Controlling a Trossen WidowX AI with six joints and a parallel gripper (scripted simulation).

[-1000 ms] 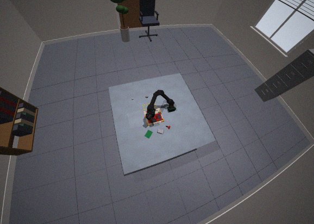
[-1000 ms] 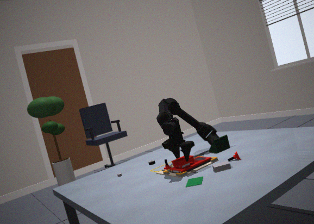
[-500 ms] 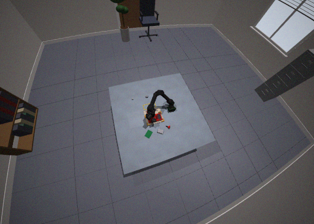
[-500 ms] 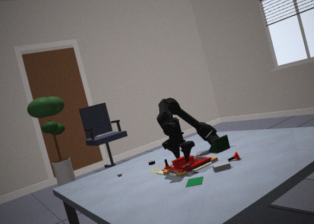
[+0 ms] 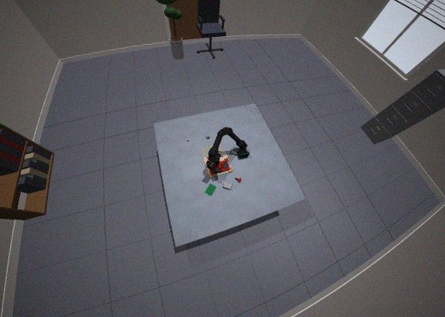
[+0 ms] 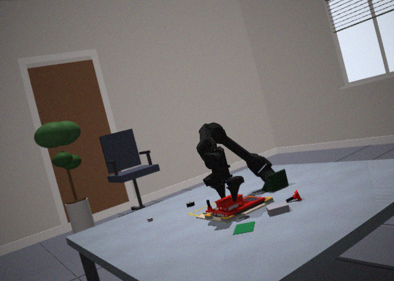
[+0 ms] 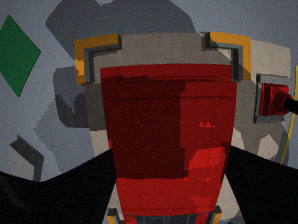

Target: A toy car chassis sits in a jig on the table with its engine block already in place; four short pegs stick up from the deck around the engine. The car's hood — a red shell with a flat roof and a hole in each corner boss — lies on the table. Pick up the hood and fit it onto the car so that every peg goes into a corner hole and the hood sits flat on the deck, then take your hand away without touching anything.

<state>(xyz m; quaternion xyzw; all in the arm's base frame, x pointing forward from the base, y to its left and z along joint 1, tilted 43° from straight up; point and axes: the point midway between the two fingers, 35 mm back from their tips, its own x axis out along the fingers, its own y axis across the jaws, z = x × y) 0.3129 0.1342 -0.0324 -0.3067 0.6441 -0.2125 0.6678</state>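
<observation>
My gripper tip is right at the red hood. The rest, counted from my gripper tip: grey nut: 37 cm to the right, 24 cm ahead, 5 cm below; green flat card: 20 cm to the left, 8 cm ahead, 5 cm below; jig: 4 cm below, 3 cm to the right, 3 cm behind.
</observation>
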